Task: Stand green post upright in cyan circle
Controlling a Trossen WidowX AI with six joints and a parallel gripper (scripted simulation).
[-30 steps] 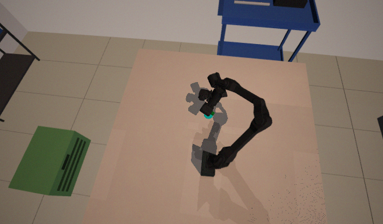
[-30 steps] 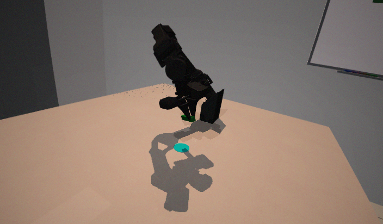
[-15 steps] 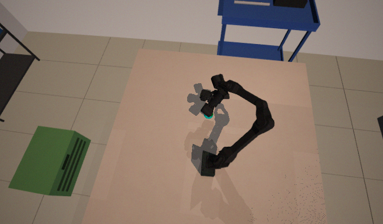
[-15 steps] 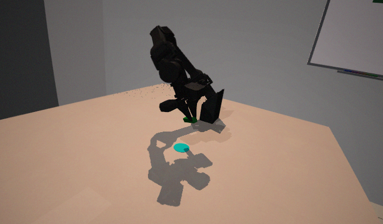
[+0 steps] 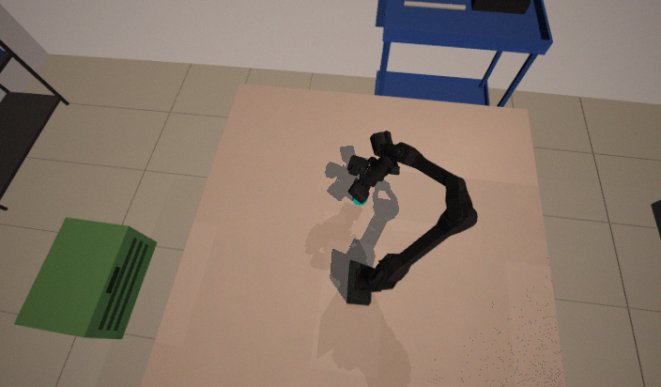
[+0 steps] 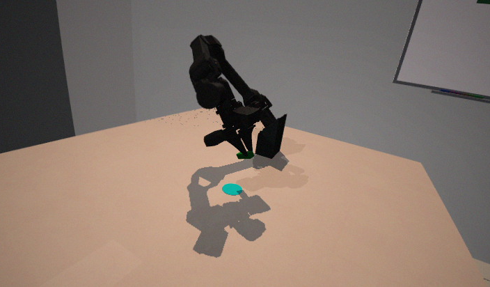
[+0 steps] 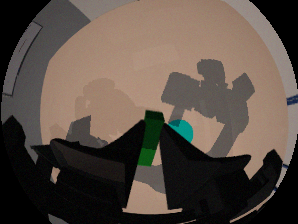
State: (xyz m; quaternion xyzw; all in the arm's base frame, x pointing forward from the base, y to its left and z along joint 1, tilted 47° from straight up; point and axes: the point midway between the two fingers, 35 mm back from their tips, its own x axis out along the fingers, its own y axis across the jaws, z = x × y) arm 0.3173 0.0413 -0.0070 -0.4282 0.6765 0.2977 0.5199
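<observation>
Right now the cyan circle is 2 cm ahead of my gripper tip, 3 cm to the right of it and 11 cm below it. The rest, counted from my gripper tip: green post (1 cm behind, 2 cm to the right, 1 cm below).
</observation>
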